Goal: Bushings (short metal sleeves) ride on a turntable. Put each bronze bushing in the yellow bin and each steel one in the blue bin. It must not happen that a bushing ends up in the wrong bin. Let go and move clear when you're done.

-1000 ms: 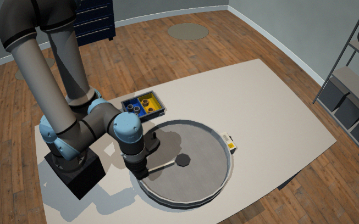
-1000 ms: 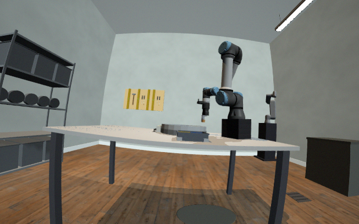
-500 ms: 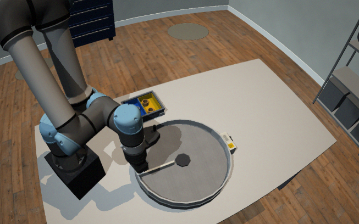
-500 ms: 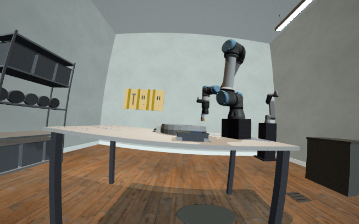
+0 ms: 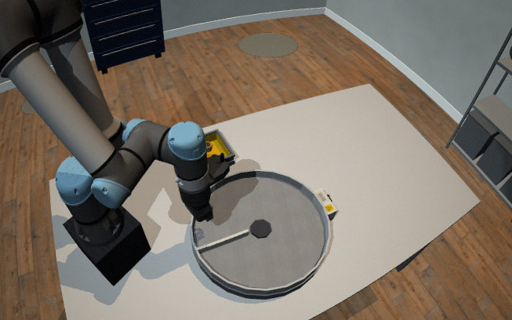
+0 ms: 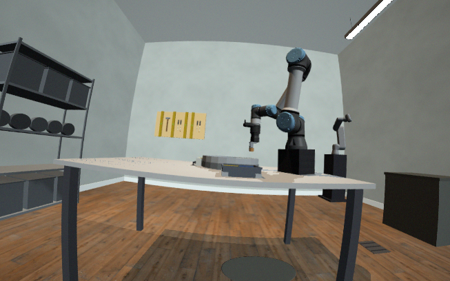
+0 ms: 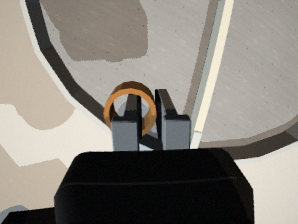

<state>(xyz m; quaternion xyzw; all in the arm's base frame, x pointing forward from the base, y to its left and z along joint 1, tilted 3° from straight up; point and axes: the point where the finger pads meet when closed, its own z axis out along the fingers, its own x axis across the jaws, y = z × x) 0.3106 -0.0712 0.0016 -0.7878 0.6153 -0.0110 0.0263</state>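
Right now the bin is 9 cm ahead of my hand, 32 cm to the left of it and 13 cm below it. Also, from my hand: round grey turntable 14 cm ahead, 5 cm to the right, 10 cm below.
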